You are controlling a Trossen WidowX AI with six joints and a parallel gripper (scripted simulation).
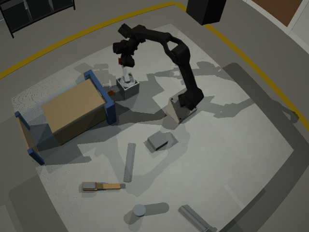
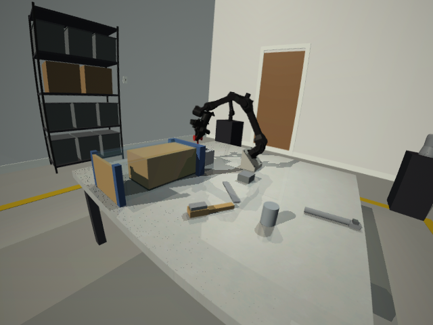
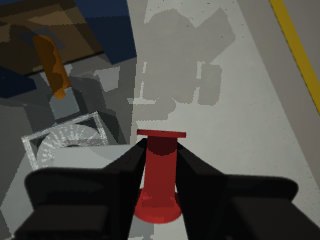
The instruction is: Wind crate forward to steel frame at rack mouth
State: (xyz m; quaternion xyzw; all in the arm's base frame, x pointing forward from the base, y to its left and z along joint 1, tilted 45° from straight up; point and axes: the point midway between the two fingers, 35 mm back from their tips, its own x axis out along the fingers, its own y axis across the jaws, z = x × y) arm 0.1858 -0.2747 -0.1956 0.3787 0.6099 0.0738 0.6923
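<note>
Right now my gripper tip is 40 mm to the right of the winch handle, 30 mm above it and 10 mm past it. The rest, counted from my gripper tip: red knob (20 mm behind, 10 mm to the left); then grey winch (100 mm below, 90 mm to the left, 10 mm behind); then blue frame (170 mm ahead, 120 mm to the left, 20 mm below).
</note>
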